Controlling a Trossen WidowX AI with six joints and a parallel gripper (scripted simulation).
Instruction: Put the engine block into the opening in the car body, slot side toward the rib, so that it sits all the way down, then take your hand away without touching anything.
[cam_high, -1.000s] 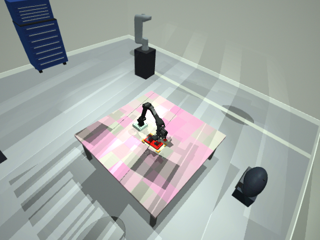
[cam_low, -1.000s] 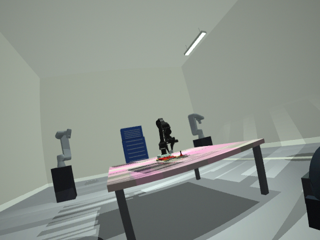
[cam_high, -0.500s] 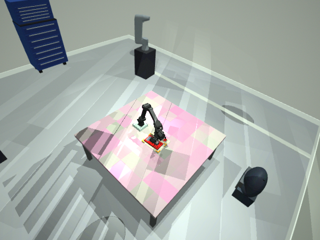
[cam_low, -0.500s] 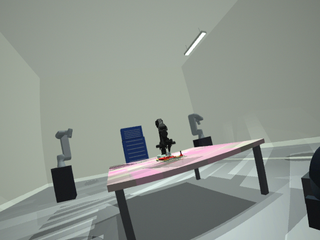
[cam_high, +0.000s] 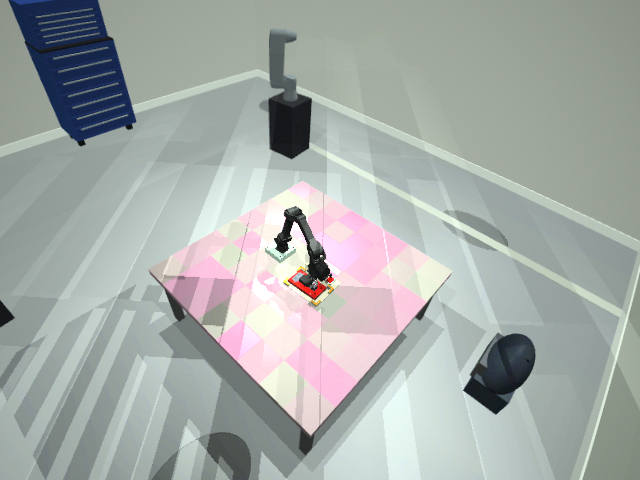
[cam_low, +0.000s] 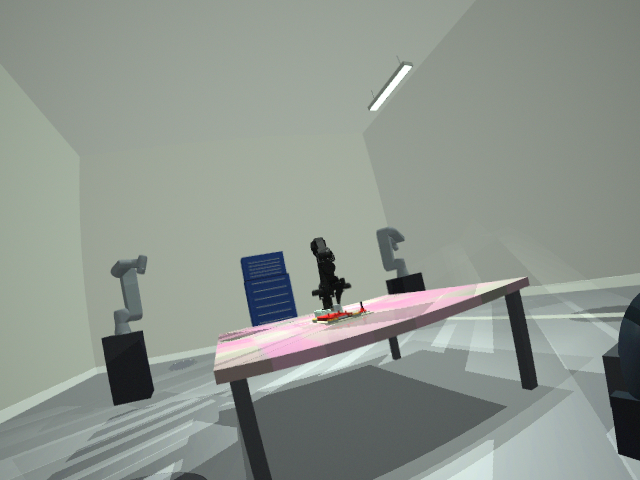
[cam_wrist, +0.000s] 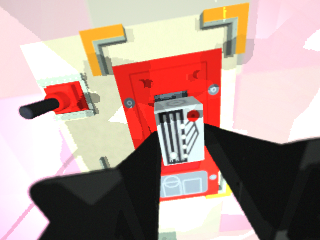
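My gripper tip is now 10 mm above the grey engine block.
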